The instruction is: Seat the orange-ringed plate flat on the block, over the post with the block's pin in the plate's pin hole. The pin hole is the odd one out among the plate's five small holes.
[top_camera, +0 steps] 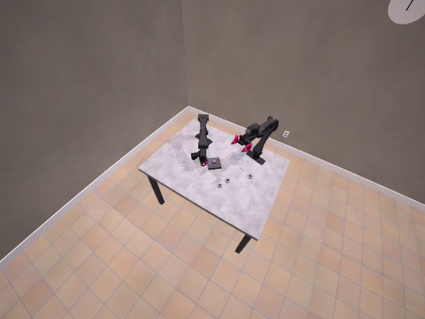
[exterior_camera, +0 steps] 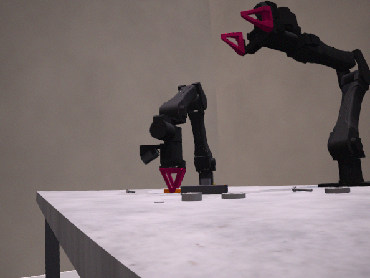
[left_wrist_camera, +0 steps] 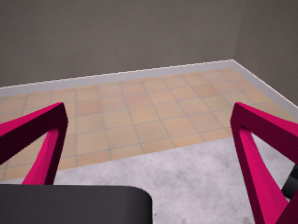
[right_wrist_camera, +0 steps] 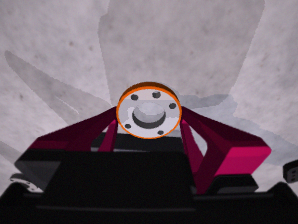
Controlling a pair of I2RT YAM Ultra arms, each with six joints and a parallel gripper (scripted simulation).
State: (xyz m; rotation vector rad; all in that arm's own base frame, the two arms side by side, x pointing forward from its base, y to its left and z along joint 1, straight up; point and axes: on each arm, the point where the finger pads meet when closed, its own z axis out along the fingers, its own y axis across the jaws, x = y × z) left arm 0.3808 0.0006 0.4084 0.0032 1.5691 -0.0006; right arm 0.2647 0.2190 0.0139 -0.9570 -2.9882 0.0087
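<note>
My right hand is 12 cm to the right of the block, 6 cm past it and 1 cm below it. The rest, counted from my right hand: plate: right at my right hand.
</note>
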